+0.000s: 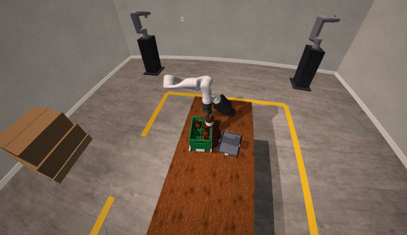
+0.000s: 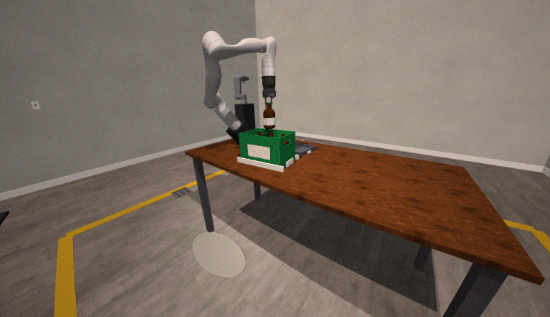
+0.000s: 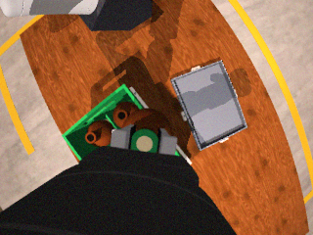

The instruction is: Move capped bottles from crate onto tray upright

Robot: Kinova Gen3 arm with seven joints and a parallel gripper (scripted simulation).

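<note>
Right now my hand is 6 cm above the capped bottle. Round my hand: green crate: 24 cm below, 7 cm to the right, 5 cm ahead; grey tray: 31 cm below, 21 cm to the left, 5 cm ahead.
</note>
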